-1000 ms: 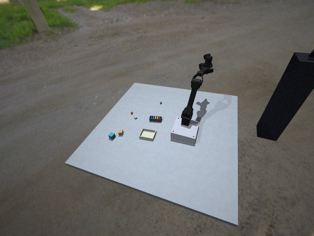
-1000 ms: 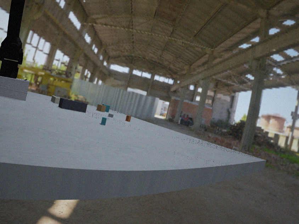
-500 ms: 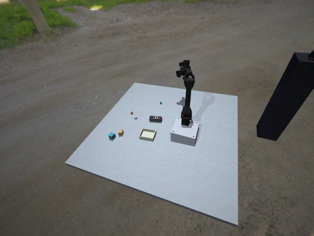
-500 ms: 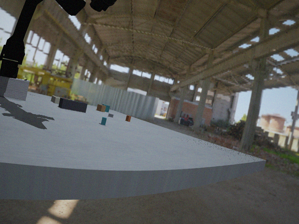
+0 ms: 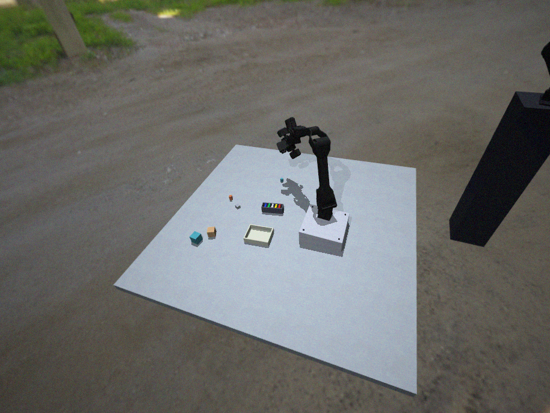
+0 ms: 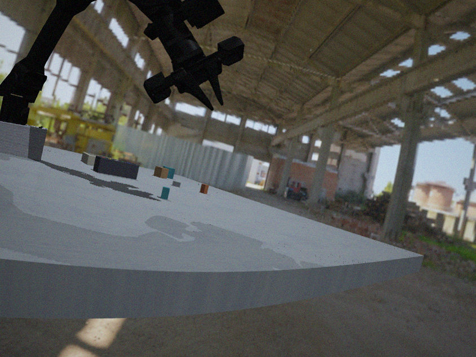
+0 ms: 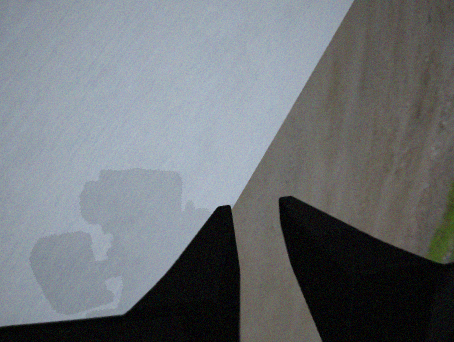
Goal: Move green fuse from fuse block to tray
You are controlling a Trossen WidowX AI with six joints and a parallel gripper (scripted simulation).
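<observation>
Right now my gripper tip is 40 mm past the green fuse, 380 mm to the right of it and 160 mm above it. From my gripper tip the other things lie so: teal cube 230 mm ahead, 710 mm to the left, 160 mm below; cream tray 70 mm behind, 580 mm to the left, 180 mm below; orange cube 180 mm ahead, 650 mm to the left, 160 mm below.
</observation>
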